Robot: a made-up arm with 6 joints. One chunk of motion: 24 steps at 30 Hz.
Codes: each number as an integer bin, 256 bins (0 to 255) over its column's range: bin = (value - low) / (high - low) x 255, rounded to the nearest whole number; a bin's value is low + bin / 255 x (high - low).
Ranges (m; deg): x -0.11..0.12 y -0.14..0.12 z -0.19..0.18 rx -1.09..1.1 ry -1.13..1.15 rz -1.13..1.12
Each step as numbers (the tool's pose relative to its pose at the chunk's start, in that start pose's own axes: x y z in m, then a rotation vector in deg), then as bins.
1 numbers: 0.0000 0.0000 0.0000 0.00 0.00 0.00
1 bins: 122 137 131 127 126 128
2 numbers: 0.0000 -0.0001 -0.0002 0.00 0.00 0.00
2 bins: 122 137 131 127 126 128
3 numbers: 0.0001 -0.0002 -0.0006 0.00 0.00 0.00
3 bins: 122 137 131 127 126 128
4 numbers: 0.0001 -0.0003 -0.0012 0.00 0.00 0.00
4 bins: 122 137 130 127 126 128
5 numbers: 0.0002 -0.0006 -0.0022 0.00 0.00 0.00
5 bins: 122 137 129 127 126 128
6 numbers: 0.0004 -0.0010 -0.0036 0.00 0.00 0.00
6 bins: 122 136 128 127 126 128
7 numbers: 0.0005 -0.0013 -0.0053 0.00 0.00 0.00
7 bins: 123 136 127 127 126 128
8 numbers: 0.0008 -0.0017 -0.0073 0.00 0.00 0.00
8 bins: 123 136 126 127 126 128
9 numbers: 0.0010 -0.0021 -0.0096 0.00 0.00 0.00
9 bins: 123 135 124 127 126 128
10 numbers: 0.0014 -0.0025 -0.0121 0.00 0.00 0.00
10 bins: 124 135 123 127 126 128
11 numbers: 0.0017 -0.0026 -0.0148 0.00 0.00 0.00
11 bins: 124 135 121 127 126 128
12 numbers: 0.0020 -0.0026 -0.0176 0.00 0.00 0.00
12 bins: 124 135 119 127 126 128
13 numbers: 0.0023 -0.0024 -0.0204 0.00 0.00 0.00
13 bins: 125 135 117 127 126 128
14 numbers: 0.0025 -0.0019 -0.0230 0.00 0.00 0.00
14 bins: 125 135 115 127 126 128
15 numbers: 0.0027 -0.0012 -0.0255 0.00 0.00 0.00
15 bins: 125 136 113 127 126 128
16 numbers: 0.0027 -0.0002 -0.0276 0.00 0.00 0.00
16 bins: 125 137 112 127 126 128
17 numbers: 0.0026 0.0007 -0.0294 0.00 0.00 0.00
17 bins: 125 138 111 127 126 128
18 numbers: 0.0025 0.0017 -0.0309 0.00 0.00 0.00
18 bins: 125 139 110 127 126 128
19 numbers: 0.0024 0.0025 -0.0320 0.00 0.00 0.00
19 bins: 125 140 109 127 126 128
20 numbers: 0.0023 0.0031 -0.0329 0.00 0.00 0.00
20 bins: 125 140 108 127 126 128
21 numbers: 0.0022 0.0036 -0.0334 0.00 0.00 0.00
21 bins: 124 141 108 127 126 128
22 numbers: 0.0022 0.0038 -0.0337 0.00 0.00 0.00
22 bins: 124 141 108 127 126 128
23 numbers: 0.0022 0.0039 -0.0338 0.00 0.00 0.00
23 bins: 124 141 108 127 126 128
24 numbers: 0.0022 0.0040 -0.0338 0.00 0.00 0.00
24 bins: 124 141 108 127 126 128
